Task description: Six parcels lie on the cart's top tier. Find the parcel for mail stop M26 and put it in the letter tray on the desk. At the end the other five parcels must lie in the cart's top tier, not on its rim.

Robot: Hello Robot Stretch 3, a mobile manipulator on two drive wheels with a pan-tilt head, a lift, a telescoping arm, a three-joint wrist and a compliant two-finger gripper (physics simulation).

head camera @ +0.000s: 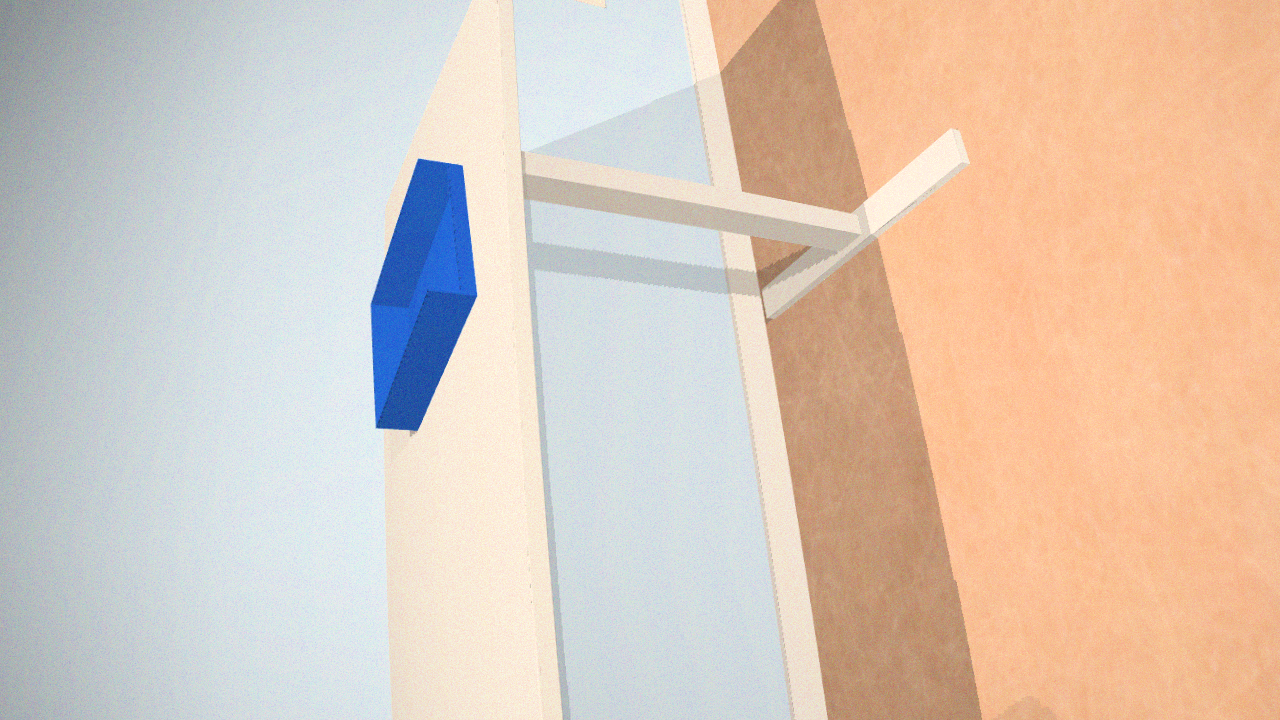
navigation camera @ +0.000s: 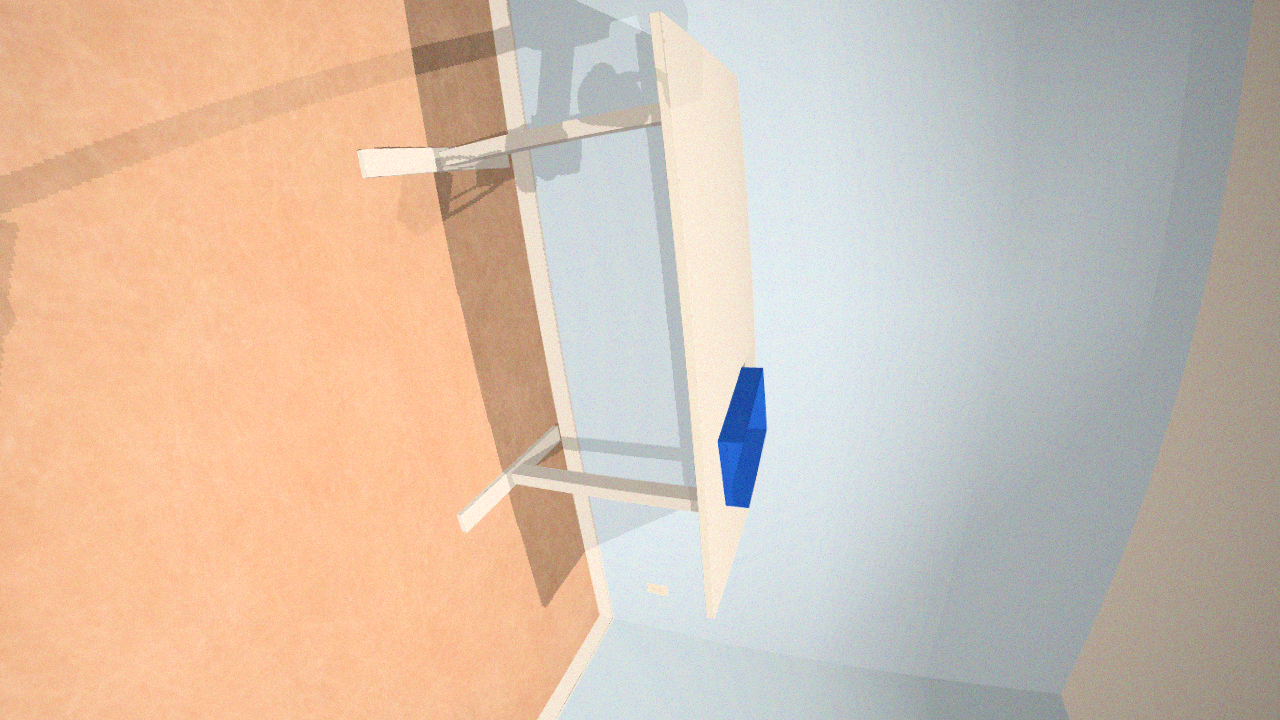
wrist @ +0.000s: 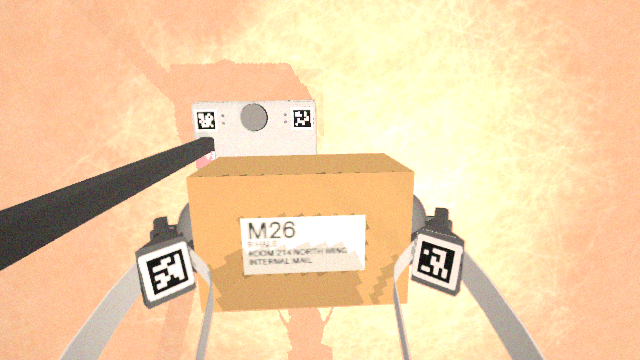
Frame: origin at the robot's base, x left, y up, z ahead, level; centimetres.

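Where they show: gripper, fingertip midpoint: [wrist: 303, 217]; robot's base, origin of the base link: [wrist: 261, 116].
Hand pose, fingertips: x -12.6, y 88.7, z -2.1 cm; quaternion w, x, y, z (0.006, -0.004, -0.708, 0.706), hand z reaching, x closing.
Observation:
Each offset is from my fingertips to the top centre of the thing. Level surfaces: height alone.
An orange-brown box parcel @(dz +0.6, dx +0.0, dy +4.8 cm) [wrist: 300, 200] with a white label reading M26 is between the two fingertips of my gripper [wrist: 303, 217] in the wrist view. The gripper is shut on it, with a fingertip pressed to each side. The blue letter tray @(dz +153.1, dx +3.5, dy +13.4 cm) [head camera: 447, 358] [navigation camera: 754, 465] sits on the cream desk @(dy +6.4 cm) [head camera: 460, 537] [navigation camera: 711, 223], which shows turned sideways in the head view and the navigation view. The tray lies toward one end of the desk top. The cart and the other five parcels do not show in these views.
In the wrist view my white robot base [wrist: 265, 142] is on the orange floor @(dy -88.6 cm) [wrist: 500, 125] behind the parcel, and a dark bar [wrist: 100, 192] crosses at left. The desk's legs [head camera: 626, 192] [navigation camera: 608, 486] stand on the floor beside the pale blue wall [head camera: 179, 268] [navigation camera: 895, 358].

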